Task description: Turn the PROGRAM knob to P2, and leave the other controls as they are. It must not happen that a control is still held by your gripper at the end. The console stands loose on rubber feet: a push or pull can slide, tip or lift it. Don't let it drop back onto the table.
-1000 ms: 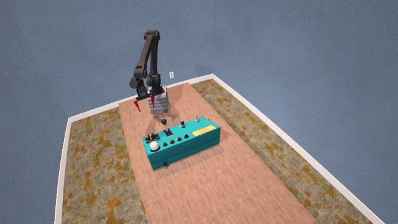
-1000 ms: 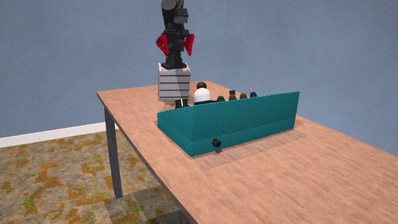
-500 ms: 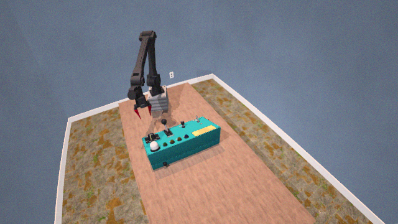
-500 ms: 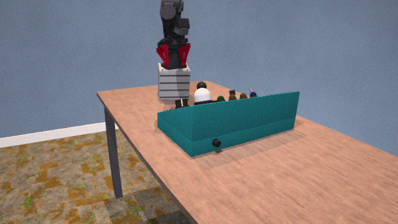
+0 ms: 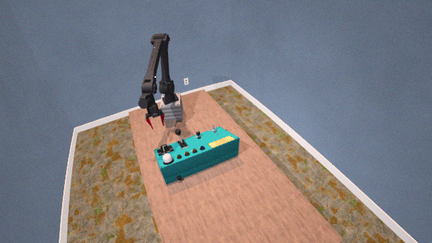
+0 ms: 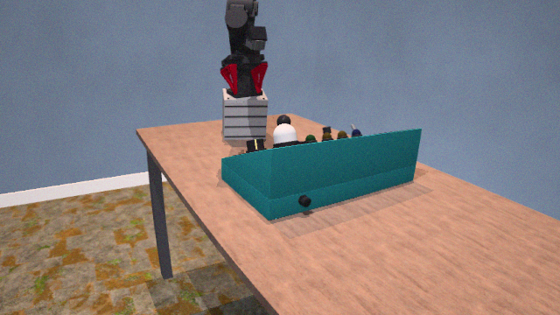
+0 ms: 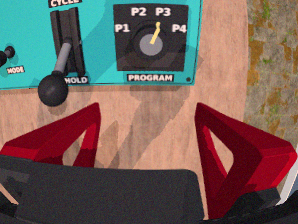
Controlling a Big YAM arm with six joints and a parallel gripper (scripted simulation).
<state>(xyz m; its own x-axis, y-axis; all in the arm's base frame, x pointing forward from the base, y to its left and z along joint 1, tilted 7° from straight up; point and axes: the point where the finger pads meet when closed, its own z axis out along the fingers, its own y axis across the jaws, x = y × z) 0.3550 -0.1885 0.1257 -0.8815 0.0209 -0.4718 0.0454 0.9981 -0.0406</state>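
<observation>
Right now my hand is 4 cm short of the black-ball lever, 11 cm to the right of it and 12 cm above it. The rest, counted from my hand: teal console 10 cm ahead, 17 cm to the left, 15 cm below; mode knob 7 cm ahead, 23 cm to the left, 13 cm below; toggle 7 cm ahead, 35 cm to the left, 14 cm below.
</observation>
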